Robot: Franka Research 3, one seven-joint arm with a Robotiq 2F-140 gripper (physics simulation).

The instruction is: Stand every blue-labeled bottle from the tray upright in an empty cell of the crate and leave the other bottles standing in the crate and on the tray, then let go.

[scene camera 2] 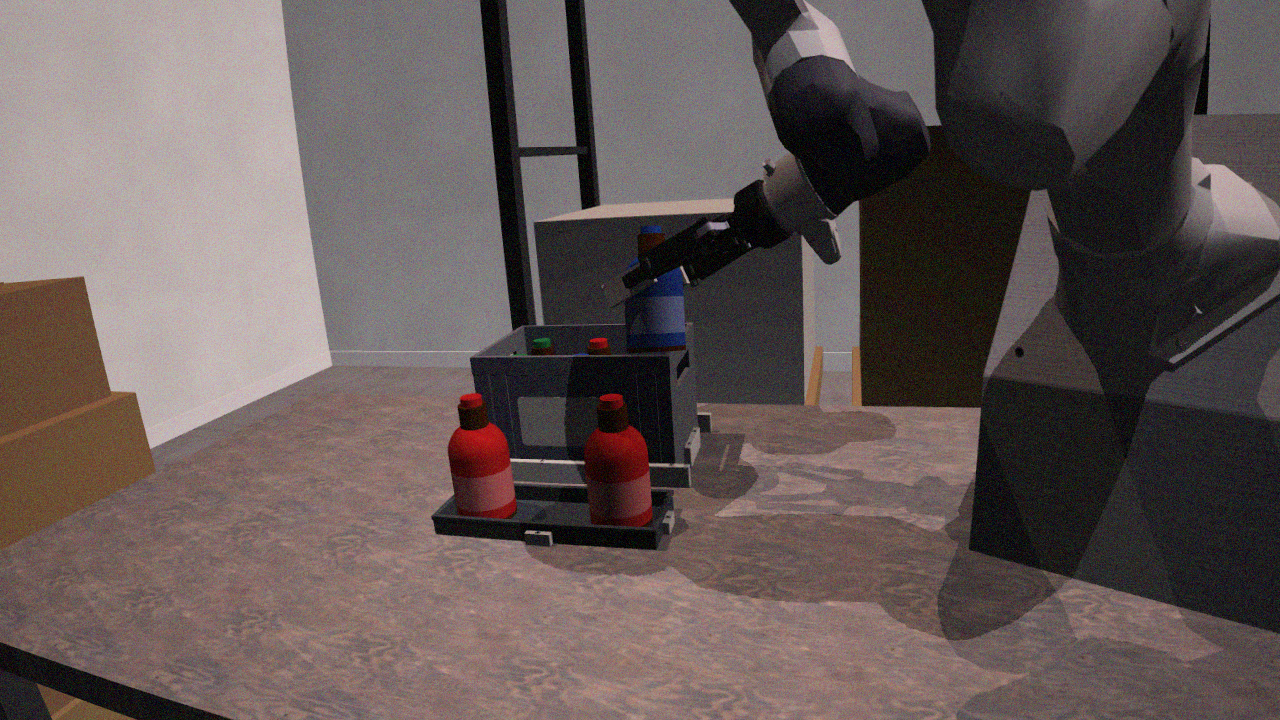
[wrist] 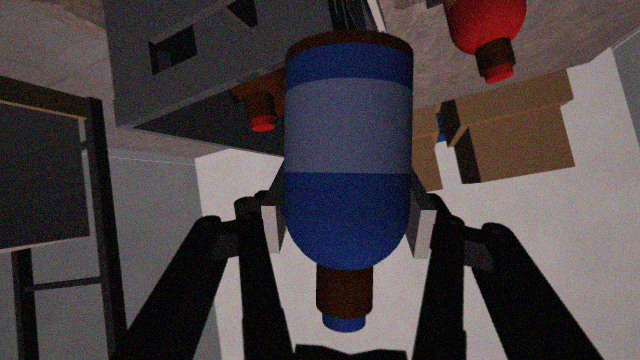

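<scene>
My gripper [scene camera 2: 657, 273] [wrist: 344, 177] is shut on a blue-labeled bottle [scene camera 2: 656, 313] [wrist: 348, 125], its fingers on both sides of the upper body. The bottle is upright, its base at about rim height over the right side of the grey crate [scene camera 2: 572, 420] [wrist: 135, 90]. Inside the crate stand a bottle with a green cap [scene camera 2: 541, 343] and one with a red cap [scene camera 2: 597, 343] [wrist: 262, 123]; their bodies are mostly hidden. Two red bottles [scene camera 2: 482, 470] [scene camera 2: 617, 474] stand on the dark tray [scene camera 2: 483, 530] in front; part of a red bottle [wrist: 487, 22] shows in the wrist view.
A pale bar [scene camera 2: 666, 474] lies between the tray and the crate. A large grey box [scene camera 2: 747, 340] stands behind the crate. Cardboard boxes [scene camera 2: 67, 429] [wrist: 520, 145] stand at the left. The arm's dark base block [scene camera 2: 1118, 483] is at the right.
</scene>
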